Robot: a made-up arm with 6 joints. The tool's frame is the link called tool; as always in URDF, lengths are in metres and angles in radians.
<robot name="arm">
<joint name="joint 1" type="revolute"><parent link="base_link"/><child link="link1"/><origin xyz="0.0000 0.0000 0.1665" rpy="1.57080 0.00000 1.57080"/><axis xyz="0 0 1"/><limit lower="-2.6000" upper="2.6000"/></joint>
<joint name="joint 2" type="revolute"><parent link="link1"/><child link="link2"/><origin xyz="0.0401 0.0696 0.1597" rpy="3.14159 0.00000 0.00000"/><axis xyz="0 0 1"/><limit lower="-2.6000" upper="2.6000"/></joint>
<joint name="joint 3" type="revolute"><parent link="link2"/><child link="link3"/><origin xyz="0.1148 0.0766 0.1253"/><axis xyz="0 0 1"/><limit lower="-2.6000" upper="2.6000"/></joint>
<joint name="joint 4" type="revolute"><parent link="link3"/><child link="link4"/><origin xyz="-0.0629 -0.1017 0.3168" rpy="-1.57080 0.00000 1.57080"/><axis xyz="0 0 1"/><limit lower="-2.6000" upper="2.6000"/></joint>
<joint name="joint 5" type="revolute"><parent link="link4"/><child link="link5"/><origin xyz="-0.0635 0.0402 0.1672" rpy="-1.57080 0.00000 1.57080"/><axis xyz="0 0 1"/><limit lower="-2.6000" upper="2.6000"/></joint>
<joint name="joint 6" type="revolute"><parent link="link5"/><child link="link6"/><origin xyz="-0.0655 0.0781 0.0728" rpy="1.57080 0.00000 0.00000"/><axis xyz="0 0 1"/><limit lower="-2.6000" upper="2.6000"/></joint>
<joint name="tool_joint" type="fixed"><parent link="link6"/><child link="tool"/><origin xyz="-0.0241 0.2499 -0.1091" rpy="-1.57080 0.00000 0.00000"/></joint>
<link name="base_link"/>
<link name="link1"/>
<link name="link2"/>
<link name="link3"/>
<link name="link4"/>
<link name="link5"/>
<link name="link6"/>
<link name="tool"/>
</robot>
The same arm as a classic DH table. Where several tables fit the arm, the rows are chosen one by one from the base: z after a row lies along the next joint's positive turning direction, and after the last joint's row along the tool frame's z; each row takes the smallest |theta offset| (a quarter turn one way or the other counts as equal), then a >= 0, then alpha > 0; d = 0 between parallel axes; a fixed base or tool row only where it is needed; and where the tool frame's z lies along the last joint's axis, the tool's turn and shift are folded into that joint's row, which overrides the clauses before.
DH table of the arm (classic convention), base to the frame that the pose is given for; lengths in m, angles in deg. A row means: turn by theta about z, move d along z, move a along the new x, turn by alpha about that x. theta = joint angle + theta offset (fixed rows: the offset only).
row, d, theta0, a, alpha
base (fixed), 0.1665, 90.00, 0.0000, 90.00
joint 1, 0.0000, 60.05, 0.0803, 180.00
joint 2, 0.0000, -86.24, -0.1380, 0.00
joint 3, 0.2824, 56.29, 0.1017, 90.00
joint 4, 0.2301, -90.00, 0.0402, -90.00
joint 5, 0.1363, 0.00, -0.0655, 90.00
joint 6, -0.1872, 0.00, -0.0241, -90.00
tool (fixed), 0.2499, 0.00, 0.0000, 0.00
Joint limits (deg, base to tool): -148.97..148.97 -148.97..148.97 -148.97..148.97 -148.97..148.97 -148.97..148.97 -148.97..148.97

